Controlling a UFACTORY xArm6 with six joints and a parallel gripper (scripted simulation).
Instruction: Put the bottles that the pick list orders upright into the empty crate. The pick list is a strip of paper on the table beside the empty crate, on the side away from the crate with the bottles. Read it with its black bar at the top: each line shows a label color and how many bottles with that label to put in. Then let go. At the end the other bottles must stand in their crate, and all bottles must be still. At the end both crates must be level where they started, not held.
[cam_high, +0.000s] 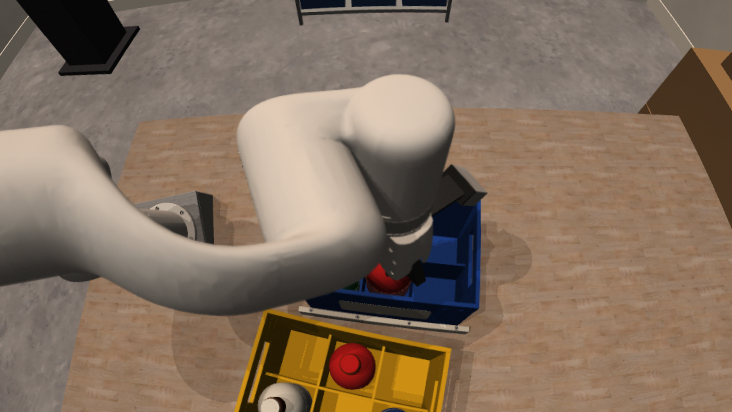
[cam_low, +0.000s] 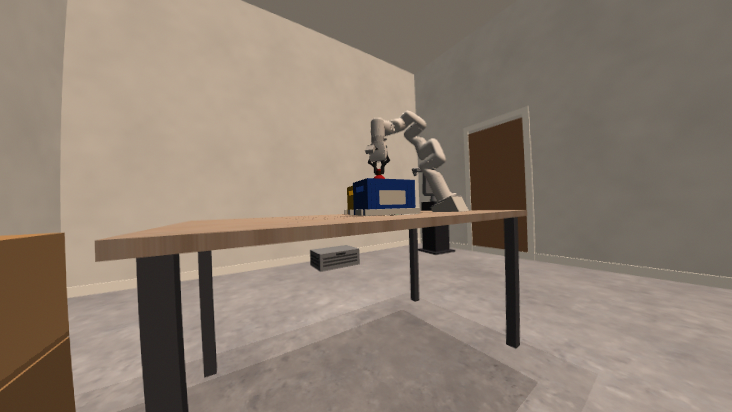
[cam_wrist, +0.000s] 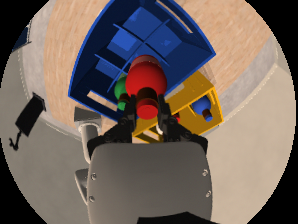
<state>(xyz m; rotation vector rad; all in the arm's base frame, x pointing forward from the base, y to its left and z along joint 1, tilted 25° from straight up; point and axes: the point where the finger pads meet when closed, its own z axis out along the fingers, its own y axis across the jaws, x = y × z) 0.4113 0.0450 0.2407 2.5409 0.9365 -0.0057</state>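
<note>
Right now my hand is 70 mm above the red bottle. From my hand the other things lie so: yellow crate: 50 mm behind, 190 mm to the right, 160 mm below; then green-capped bottle: 80 mm behind, 150 mm below; then blue crate: 50 mm to the left, 160 mm below.
</note>
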